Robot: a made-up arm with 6 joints. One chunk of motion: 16 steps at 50 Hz.
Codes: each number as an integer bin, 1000 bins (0 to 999) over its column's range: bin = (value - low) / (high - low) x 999, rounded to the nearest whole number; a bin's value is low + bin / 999 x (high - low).
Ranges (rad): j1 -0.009..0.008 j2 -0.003..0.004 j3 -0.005..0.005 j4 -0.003..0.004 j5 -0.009..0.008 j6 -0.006..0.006
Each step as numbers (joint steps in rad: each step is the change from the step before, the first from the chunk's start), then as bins.
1 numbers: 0.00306 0.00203 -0.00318 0.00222 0.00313 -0.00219
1 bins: 709 718 182 745 713 317
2 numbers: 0.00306 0.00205 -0.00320 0.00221 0.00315 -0.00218
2 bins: 709 721 180 744 714 318
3 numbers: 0.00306 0.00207 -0.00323 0.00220 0.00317 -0.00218
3 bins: 709 724 177 742 715 318
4 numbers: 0.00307 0.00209 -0.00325 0.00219 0.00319 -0.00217
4 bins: 709 726 175 741 716 319
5 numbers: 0.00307 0.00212 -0.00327 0.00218 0.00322 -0.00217
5 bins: 709 731 173 739 718 319
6 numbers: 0.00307 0.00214 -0.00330 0.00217 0.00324 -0.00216
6 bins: 709 734 170 738 719 320
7 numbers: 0.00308 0.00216 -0.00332 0.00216 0.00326 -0.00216
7 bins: 710 736 168 736 720 320
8 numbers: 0.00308 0.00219 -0.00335 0.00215 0.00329 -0.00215
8 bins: 710 741 165 735 722 321
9 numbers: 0.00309 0.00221 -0.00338 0.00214 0.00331 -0.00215
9 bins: 710 744 162 734 723 321
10 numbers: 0.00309 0.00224 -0.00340 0.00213 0.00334 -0.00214
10 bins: 710 748 160 732 725 321
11 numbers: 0.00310 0.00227 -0.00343 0.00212 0.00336 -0.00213
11 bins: 711 752 157 731 726 322
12 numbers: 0.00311 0.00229 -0.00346 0.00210 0.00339 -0.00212
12 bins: 712 755 154 728 728 323
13 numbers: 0.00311 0.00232 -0.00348 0.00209 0.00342 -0.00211
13 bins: 712 759 152 726 730 324
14 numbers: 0.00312 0.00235 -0.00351 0.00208 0.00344 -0.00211
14 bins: 712 764 149 725 731 324
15 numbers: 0.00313 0.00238 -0.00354 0.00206 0.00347 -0.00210
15 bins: 713 768 146 722 733 325
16 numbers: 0.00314 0.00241 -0.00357 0.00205 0.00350 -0.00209
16 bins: 713 772 143 721 735 326
